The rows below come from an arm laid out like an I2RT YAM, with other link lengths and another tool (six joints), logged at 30 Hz.
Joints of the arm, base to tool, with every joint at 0 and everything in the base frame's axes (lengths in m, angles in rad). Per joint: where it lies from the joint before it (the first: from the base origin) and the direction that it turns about. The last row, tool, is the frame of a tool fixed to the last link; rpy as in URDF.
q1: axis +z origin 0 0 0.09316
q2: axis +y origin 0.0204 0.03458 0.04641
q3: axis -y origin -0.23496 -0.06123 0
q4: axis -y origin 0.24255 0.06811 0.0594
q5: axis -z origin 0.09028 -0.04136 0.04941
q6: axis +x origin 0.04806 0 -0.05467
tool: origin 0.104 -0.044 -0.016 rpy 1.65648 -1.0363 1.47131
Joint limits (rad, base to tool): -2.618..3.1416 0..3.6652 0..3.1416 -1.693..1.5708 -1.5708..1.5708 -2.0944..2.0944
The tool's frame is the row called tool.
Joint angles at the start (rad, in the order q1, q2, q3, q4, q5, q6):
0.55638 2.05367 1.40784 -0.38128 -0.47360 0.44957
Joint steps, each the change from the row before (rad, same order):
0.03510 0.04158 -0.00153 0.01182 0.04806 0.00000
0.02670 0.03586 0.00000 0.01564 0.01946 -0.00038
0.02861 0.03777 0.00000 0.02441 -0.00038 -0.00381
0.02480 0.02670 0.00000 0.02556 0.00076 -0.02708
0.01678 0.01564 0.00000 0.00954 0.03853 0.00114
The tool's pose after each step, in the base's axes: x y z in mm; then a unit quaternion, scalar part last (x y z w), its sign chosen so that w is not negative. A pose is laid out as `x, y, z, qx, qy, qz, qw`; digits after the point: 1 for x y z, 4 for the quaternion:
353.4, 277.3, 4.4, -0.8791, -0.3697, -0.1661, 0.2508
346.7, 283.5, -10.1, -0.8795, -0.3787, -0.1562, 0.2422
338.4, 293.2, -24.3, -0.8750, -0.3922, -0.1469, 0.2428
333.5, 302.3, -33.6, -0.8650, -0.4146, -0.1471, 0.2415
332.0, 303.2, -40.5, -0.8677, -0.4179, -0.1480, 0.2249

